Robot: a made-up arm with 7 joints.
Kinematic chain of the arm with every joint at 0, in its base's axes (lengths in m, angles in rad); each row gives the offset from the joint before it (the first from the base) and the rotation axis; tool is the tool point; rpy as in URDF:
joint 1: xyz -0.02 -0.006 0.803 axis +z
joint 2: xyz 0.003 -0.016 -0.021 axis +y
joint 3: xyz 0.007 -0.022 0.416 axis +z
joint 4: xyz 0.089 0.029 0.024 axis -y
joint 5: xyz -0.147 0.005 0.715 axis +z
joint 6: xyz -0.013 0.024 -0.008 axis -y
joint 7: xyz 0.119 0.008 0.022 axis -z
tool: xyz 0.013 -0.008 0.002 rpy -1.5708 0 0
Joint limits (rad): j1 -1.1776..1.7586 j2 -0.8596..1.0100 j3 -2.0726..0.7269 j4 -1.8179..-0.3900 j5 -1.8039..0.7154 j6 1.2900..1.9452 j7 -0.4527..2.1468
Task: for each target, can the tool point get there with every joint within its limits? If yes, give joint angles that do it. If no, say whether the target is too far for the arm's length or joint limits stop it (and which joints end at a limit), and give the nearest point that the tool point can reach.
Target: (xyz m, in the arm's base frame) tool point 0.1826 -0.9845 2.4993
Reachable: no: too far | nearest point 0.1151 -0.6587 1.9254 | short by 0.663 m
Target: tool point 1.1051 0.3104 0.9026
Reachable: yes | joints 0.9158 0.7027 -0.8817 -1.4690 -0.0792 1.4872 -0.2572
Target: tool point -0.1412 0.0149 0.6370
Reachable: no: joint limits stop it (at a limit: joint 1, joint 2, joint 3, joint 4, joint 5, joint 6, joint 7) | nearest point -0.7503 0.4841 0.4559 | short by 0.790 m
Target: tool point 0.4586 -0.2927 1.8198
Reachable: yes | joints -0.2589 -0.3503 -0.2227 -1.3784 -0.3961 1.7972 0.9380
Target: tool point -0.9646 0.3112 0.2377
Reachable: no: joint limits stop it (at a limit: joint 1, joint 2, joint 3, joint 4, joint 5, joint 7) | nearest point -0.7702 0.4809 0.4306 | short by 0.322 m
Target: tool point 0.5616 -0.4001 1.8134
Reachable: yes | joints 1.2448 -0.4878 -1.2015 -1.0628 -0.0100 1.6162 1.9226
